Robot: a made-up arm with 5 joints. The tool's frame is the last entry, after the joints.
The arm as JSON. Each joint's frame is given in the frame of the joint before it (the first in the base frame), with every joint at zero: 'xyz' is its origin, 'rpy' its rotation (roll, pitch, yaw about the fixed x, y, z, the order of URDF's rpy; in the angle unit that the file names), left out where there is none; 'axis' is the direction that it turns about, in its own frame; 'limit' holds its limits. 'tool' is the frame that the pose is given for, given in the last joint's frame.
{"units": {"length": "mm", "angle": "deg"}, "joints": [
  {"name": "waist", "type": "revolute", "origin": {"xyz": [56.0, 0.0, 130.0], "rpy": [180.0, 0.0, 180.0]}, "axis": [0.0, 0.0, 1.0], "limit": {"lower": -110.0, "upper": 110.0}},
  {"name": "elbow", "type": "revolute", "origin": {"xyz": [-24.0, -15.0, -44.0], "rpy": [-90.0, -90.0, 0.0]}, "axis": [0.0, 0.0, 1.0], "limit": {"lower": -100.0, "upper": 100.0}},
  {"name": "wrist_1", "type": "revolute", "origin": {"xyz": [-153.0, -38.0, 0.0]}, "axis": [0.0, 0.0, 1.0], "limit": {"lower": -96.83, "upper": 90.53}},
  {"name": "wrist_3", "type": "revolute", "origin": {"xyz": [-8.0, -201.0, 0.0]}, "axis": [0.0, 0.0, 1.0], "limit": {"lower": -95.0, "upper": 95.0}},
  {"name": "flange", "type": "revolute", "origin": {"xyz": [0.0, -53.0, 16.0], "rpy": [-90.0, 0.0, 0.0]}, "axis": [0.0, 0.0, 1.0], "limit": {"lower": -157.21, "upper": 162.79}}
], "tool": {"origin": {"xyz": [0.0, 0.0, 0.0], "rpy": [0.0, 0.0, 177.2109]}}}
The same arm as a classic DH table. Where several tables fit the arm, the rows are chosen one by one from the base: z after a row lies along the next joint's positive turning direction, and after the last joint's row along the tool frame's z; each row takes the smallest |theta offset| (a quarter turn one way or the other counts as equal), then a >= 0, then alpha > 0; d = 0 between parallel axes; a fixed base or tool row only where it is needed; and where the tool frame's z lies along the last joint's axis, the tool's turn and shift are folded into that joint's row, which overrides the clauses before.
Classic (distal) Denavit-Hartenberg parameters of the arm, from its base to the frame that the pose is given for. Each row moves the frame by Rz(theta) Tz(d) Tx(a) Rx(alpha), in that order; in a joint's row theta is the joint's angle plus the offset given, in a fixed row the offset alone. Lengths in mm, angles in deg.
base (fixed): a 56.0  alpha 180.00  d 0.0  theta_offset 0.00
waist: a 24.0  alpha 90.00  d -174.0  theta_offset 0.00
elbow: a 157.6  alpha 0.00  d 0.0  theta_offset -76.05
wrist_1: a 201.2  alpha 0.00  d 0.0  theta_offset 73.77
wrist_3: a 0.0  alpha 90.00  d 1.0  theta_offset -87.72
flange: a 0.0  alpha 0.00  d -53.0  theta_offset -2.79
Joint limits (deg, base to tool): -110.00..110.00 -100.00..100.00 -96.83..90.53 -95.00..95.00 -157.21..162.79

